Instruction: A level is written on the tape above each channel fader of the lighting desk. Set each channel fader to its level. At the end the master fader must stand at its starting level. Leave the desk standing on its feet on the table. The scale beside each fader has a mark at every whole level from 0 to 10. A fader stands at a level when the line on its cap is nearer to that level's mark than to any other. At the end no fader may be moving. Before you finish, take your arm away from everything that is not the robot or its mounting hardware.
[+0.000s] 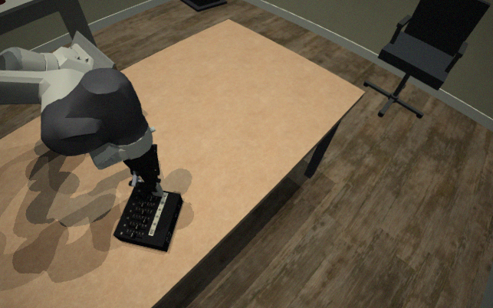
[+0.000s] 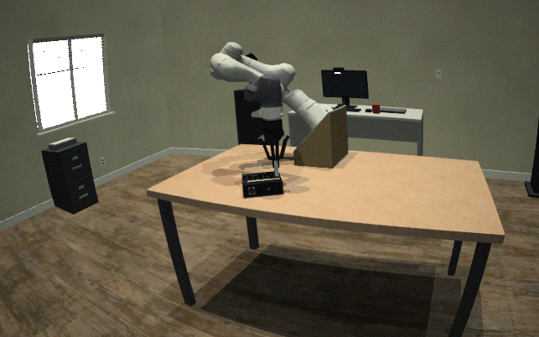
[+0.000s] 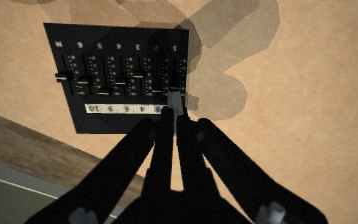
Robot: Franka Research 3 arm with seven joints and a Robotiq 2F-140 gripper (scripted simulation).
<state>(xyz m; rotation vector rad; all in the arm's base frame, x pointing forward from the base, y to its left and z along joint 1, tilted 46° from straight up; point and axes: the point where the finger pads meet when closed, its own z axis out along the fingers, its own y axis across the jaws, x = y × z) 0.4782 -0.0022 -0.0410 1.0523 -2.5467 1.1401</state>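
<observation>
Now: hand 7 cm short of the master fader, 12 cm to the left of it and 3 cm above it.
</observation>
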